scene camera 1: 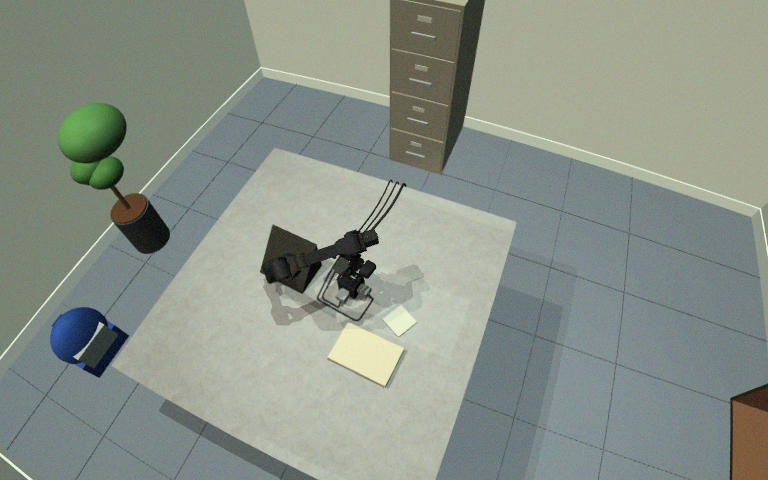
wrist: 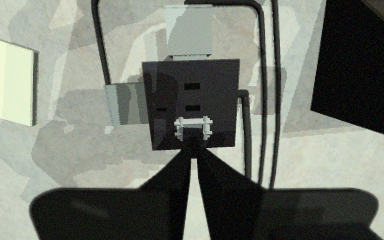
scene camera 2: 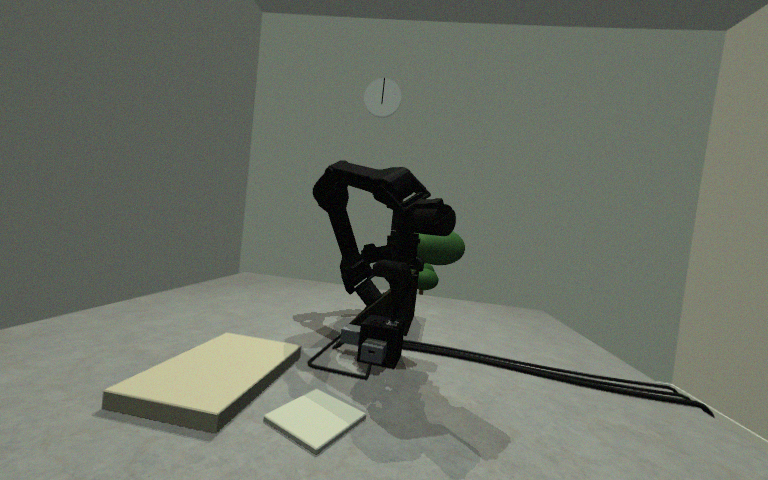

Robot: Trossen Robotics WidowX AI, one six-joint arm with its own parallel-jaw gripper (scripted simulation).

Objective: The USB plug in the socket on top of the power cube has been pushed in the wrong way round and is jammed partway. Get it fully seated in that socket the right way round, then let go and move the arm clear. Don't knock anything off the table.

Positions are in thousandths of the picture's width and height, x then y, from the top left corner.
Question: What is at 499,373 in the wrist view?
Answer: A dark power cube.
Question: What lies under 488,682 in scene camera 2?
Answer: A dark power cube.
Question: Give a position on a pale pad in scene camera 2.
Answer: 412,876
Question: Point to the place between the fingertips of my gripper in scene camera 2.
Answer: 516,643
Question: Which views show the tan slab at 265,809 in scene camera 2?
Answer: Scene camera 1 and scene camera 2 only.
